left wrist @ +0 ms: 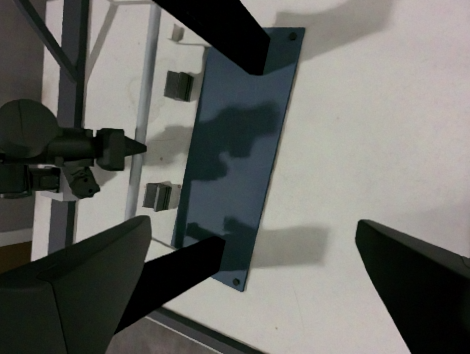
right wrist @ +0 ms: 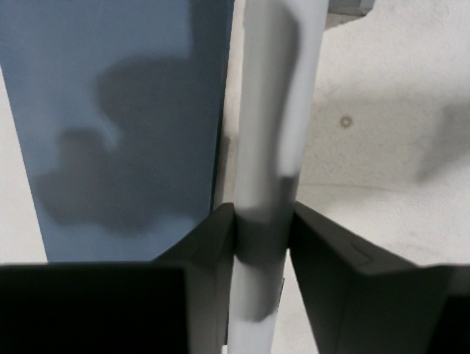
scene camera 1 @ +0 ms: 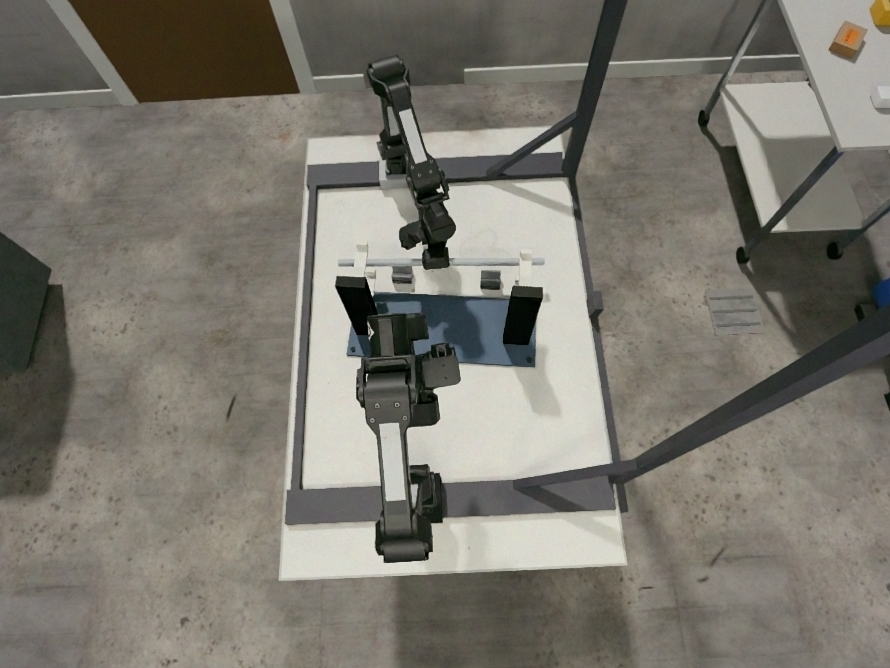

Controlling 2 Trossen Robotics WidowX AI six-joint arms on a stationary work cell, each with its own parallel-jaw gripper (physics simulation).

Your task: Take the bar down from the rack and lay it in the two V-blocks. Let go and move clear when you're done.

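Frame: origin at the left arm's base, x right, y back, z down, level; centimetres.
Seen in the pictures: left gripper, fingertip midpoint: (left wrist: 253, 228); right gripper, fingertip midpoint: (left wrist: 144, 148) (right wrist: 259, 212); right arm's base, origin of the base link: (left wrist: 52, 179) (scene camera 1: 397, 165).
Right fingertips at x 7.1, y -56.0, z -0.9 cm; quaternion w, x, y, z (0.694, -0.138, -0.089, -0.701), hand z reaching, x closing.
Observation:
Offsets run from my right fingertips to a thing's middle. Level surfaces: height alone.
The grey bar {dy -0.3, dx +0.5, dz -1.0 cm} (scene camera 1: 483, 262) (left wrist: 145, 100) (right wrist: 272, 125) is held off the rack, roughly level. My right gripper (scene camera 1: 435, 263) (left wrist: 144, 148) (right wrist: 259, 212) is shut on it near its middle. The rack's two black posts (scene camera 1: 523, 314) (scene camera 1: 355, 305) stand on a blue plate {dz +7.4 cm} (scene camera 1: 460, 337) (left wrist: 232, 165) (right wrist: 150, 30). The two dark grey V-blocks {dy -1.5, dx -9.9, dz +6.3 cm} (scene camera 1: 402, 274) {dy +1.6, dx +13.1, dz +6.3 cm} (scene camera 1: 491, 278) (left wrist: 178, 86) (left wrist: 157, 196) stand beside the plate. In the scene view the bar shows just above them in the picture; its height over them is unclear. My left gripper (scene camera 1: 419, 368) (left wrist: 253, 228) is open and empty, above the plate's lower left.
White brackets (scene camera 1: 361, 253) (scene camera 1: 525, 267) stand outside the V-blocks, near the bar's ends. Dark frame beams (scene camera 1: 474, 506) (scene camera 1: 585, 107) border the white table {dz +8.2 cm} (scene camera 1: 460, 553). A white cart (scene camera 1: 783, 158) stands at the upper right.

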